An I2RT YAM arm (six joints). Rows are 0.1 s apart.
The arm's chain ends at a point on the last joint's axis. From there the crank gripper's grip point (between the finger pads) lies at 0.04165 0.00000 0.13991 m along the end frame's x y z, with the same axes.
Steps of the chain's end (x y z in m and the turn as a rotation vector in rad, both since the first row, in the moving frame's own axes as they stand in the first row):
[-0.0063 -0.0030 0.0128 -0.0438 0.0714 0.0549]
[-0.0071 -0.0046 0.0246 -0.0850 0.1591 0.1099]
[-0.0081 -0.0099 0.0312 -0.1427 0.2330 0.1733]
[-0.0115 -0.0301 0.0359 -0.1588 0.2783 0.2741]
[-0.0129 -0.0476 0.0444 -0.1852 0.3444 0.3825]
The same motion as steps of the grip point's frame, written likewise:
[0.0033 0.0056 0.0093 -0.0438 0.0714 0.0549]
[0.0136 0.0127 0.0156 -0.0850 0.1591 0.1099]
[0.0205 0.0189 0.0160 -0.1427 0.2330 0.1733]
[0.0202 0.0069 0.0167 -0.1588 0.2783 0.2741]
[0.0227 -0.0001 0.0189 -0.1852 0.3444 0.3825]

